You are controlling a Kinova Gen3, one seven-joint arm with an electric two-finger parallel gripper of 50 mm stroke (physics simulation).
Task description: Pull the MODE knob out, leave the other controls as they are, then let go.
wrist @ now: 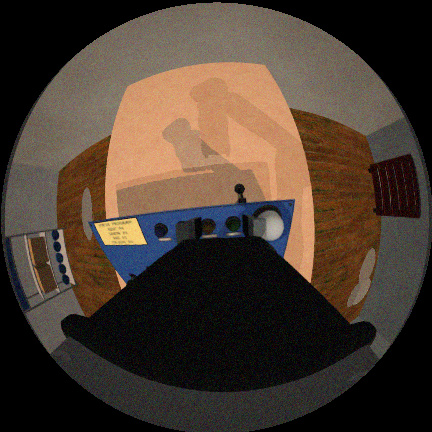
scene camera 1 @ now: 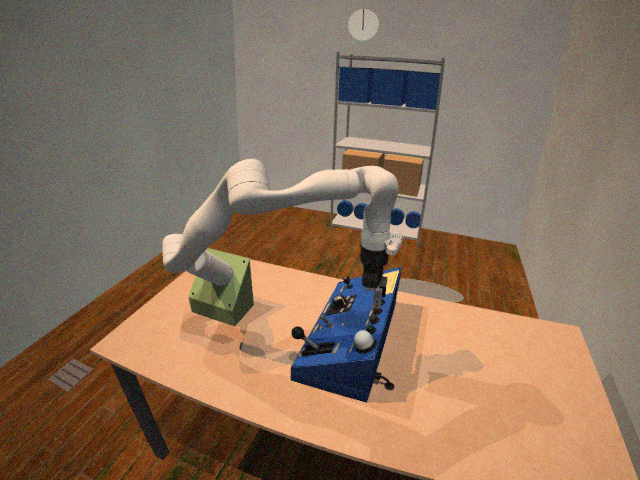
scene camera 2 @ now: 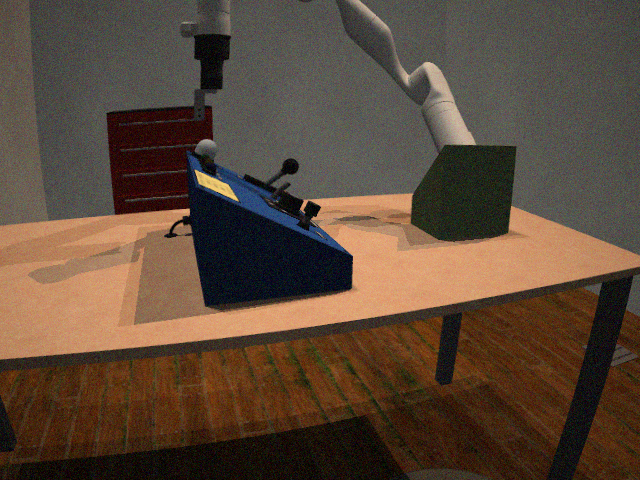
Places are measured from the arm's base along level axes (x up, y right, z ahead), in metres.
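Pixels of known places: gripper, fingertip midpoint: (wrist: 221, 224) (scene camera 1: 379, 301) (scene camera 2: 199, 119); arm's base, link origin: (scene camera 1: 222, 273) (scene camera 2: 463, 166).
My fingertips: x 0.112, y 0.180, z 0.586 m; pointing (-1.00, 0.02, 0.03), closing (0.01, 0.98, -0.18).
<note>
For each thing: its top centre in the pictures, then the offset to it from my fingertips. "*": a spot on its surface instead.
- dark blue knob, surface spot: (wrist: 160, 230) * dx -0.082, dy -0.118, dz +0.008 m
- amber knob, surface spot: (wrist: 208, 226) * dx -0.081, dy -0.025, dz -0.006 m
- green knob, surface spot: (wrist: 233, 224) (scene camera 1: 371, 326) * dx -0.080, dy +0.018, dz -0.012 m
- large white ball knob, surface spot: (wrist: 271, 224) (scene camera 2: 203, 140) (scene camera 1: 366, 332) * dx -0.053, dy +0.079, dz -0.025 m
- lever with a black ball, top centre: (scene camera 2: 290, 158) (scene camera 1: 297, 327) dx -0.107, dy +0.044, dz -0.231 m
- yellow label, surface spot: (scene camera 2: 217, 186) (wrist: 114, 234) (scene camera 1: 386, 281) * dx -0.101, dy -0.259, dz +0.025 m
- black cable, surface spot: (scene camera 2: 176, 225) (scene camera 1: 385, 379) * dx -0.248, dy +0.067, dz +0.055 m
The blue console (scene camera 1: 310, 377) (scene camera 2: 258, 258) (wrist: 120, 257) has a sloping panel with levers and a row of round controls along its high edge. The row shows a dark blue knob (wrist: 160, 230), an amber knob (wrist: 208, 226), a green knob (wrist: 233, 224) (scene camera 1: 370, 328) and a large white ball knob (scene camera 1: 363, 339) (scene camera 2: 205, 148) (wrist: 271, 224). No lettering beside the knobs is readable, so I cannot tell which is MODE. My gripper (scene camera 1: 379, 301) (scene camera 2: 199, 117) (wrist: 221, 224) is open and empty, pointing down above this row. Its fingers hide part of the row in the wrist view.
A lever with a black ball (scene camera 1: 297, 332) (scene camera 2: 290, 166) rises from the panel. A yellow label (scene camera 1: 391, 282) (scene camera 2: 217, 186) (wrist: 120, 231) lies at one end. A black cable (scene camera 1: 385, 382) (scene camera 2: 178, 227) comes out behind the console. The green arm base (scene camera 1: 222, 304) (scene camera 2: 465, 196) stands on the table.
</note>
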